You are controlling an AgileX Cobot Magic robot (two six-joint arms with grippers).
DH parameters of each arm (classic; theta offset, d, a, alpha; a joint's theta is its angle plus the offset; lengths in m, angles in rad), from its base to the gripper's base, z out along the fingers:
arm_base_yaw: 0 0.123 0 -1.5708
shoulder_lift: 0.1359 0 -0.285 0
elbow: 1.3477 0 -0.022 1.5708
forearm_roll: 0 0.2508 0 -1.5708
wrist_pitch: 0 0 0.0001 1.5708
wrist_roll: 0 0.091 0 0
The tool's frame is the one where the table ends.
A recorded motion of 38 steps. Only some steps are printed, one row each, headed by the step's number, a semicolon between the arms.
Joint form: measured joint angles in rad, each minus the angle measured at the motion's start. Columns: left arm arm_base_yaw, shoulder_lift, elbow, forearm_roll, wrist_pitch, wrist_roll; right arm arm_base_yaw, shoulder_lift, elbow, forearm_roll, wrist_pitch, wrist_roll.
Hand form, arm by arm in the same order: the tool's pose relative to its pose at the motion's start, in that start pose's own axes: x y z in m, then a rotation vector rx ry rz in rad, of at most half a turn. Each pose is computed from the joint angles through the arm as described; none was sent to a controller.
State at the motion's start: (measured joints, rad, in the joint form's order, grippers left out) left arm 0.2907 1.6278 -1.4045 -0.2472 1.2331 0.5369; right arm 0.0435 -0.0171 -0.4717 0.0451 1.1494 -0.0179
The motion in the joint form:
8: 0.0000 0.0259 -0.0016 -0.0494 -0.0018 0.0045; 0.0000 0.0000 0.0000 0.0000 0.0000 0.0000
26: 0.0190 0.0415 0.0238 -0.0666 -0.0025 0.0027; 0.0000 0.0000 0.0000 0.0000 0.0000 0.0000
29: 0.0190 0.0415 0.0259 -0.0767 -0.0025 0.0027; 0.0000 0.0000 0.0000 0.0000 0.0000 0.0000
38: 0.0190 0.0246 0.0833 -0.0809 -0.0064 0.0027; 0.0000 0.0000 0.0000 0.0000 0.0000 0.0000
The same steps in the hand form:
8: -0.0041 -0.0004 0.0085 0.0492 -0.0043 -0.0181; 0.0000 0.0000 0.0000 0.0000 0.0000 0.0000
26: 0.0009 0.0053 0.0184 0.0744 0.0197 -0.0545; 0.0000 0.0000 0.0000 0.0000 0.0000 0.0000
29: 0.0008 0.0046 0.0188 0.0833 0.0165 -0.0587; 0.0000 0.0000 0.0000 0.0000 0.0000 0.0000
38: 0.0111 0.0009 0.0259 0.1014 0.0464 -0.0713; 0.0000 0.0000 0.0000 0.0000 0.0000 0.0000

